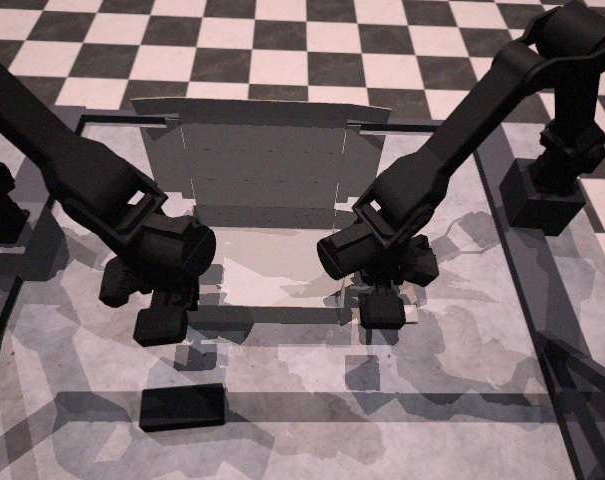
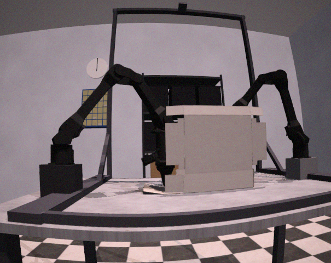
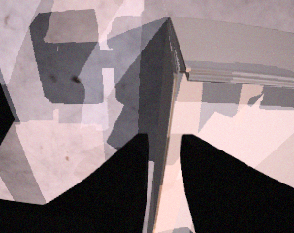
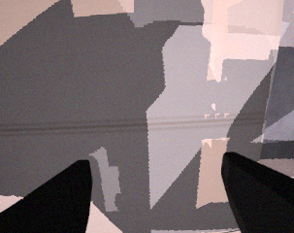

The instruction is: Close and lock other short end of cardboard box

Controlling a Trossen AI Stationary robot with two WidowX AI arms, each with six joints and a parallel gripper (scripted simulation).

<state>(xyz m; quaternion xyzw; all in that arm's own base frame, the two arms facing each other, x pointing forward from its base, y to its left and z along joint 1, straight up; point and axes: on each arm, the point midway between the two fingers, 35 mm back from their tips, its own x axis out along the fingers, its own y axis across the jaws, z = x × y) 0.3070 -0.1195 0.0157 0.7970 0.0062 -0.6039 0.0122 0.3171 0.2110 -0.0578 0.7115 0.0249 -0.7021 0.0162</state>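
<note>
Right now my left hand is 13 cm past the black block, 8 cm above it and 1 cm to the right of it.
</note>
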